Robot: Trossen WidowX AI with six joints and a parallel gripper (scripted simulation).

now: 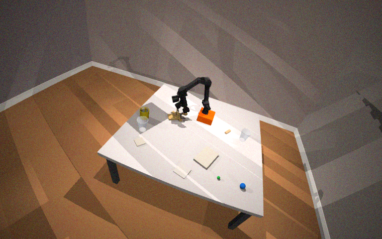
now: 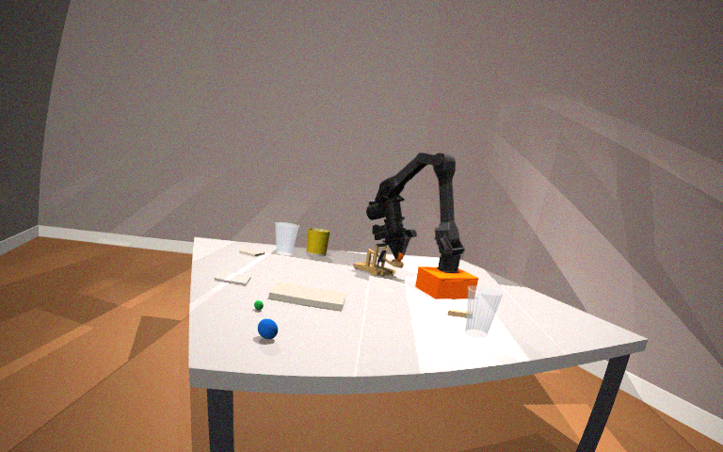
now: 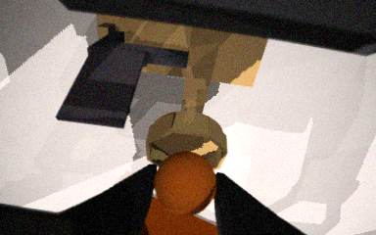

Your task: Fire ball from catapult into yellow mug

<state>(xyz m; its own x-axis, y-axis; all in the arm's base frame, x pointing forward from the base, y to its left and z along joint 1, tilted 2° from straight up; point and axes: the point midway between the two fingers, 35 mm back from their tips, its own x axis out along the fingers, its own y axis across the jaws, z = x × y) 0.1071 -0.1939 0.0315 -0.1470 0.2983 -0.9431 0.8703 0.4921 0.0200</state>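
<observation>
The orange ball lies right at my gripper tip. Also, from my gripper tip: yellow mug: 20 cm ahead, 35 cm to the right, 4 cm below; small wooden catapult: 4 cm ahead, 5 cm to the right, 2 cm below; small wooden block: 1 cm ahead, 46 cm to the left, 6 cm below.
</observation>
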